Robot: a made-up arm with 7 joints.
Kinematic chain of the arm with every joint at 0, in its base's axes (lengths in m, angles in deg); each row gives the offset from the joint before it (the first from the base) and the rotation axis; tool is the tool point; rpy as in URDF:
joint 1: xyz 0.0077 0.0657 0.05 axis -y
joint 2: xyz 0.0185 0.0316 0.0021 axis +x
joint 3: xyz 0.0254 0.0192 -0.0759 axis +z
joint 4: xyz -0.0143 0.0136 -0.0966 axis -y
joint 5: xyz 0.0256 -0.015 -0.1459 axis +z
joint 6: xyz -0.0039 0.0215 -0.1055 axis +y
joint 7: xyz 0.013 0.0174 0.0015 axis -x
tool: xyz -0.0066 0.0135 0.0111 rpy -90 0 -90
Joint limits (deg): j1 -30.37..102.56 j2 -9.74..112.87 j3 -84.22..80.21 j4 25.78..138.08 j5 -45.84..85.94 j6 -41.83..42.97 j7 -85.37..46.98
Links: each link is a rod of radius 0.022 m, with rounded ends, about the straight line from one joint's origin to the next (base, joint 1, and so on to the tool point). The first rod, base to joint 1, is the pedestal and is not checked.
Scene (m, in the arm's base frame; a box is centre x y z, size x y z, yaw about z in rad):
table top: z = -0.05
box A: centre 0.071 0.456 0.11 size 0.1 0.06 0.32 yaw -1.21
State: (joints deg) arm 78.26 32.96 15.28 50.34 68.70 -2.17 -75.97
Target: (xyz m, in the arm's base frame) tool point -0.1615 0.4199 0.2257
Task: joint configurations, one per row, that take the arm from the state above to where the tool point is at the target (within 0.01 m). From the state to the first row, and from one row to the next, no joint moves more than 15 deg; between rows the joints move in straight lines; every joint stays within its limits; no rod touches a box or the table.
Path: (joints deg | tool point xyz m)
1: 83.12 36.01 18.80 64.16 71.86 4.82 -77.85 | 0.2006 0.3360 0.2540
2: 87.98 39.05 22.32 77.99 75.03 11.81 -79.73 | 0.1170 0.3257 0.2858
3: 92.84 42.10 25.85 91.81 78.19 18.79 -81.61 | 0.0322 0.3039 0.2913
4: 97.70 45.15 29.37 105.63 81.36 25.78 -83.49 | -0.0435 0.2712 0.2724
5: 102.56 48.19 32.89 119.46 84.52 32.77 -85.37 | -0.1011 0.2293 0.2340
6: 99.16 57.97 31.67 105.54 81.35 29.35 -85.37 | -0.0932 0.2666 0.2596
7: 95.76 67.74 30.45 91.62 78.17 25.93 -85.37 | -0.0882 0.3064 0.2732
8: 92.37 77.51 29.22 77.70 75.00 22.51 -85.37 | -0.0905 0.3456 0.2747
9: 88.97 87.28 28.00 63.78 71.82 19.09 -85.37 | -0.1031 0.3805 0.2655
10: 85.57 97.06 26.78 49.86 68.65 15.67 -85.37 | -0.1272 0.4065 0.2482
11: 82.17 106.83 25.56 35.94 65.48 12.25 -85.37 | -0.1615 0.4199 0.2257

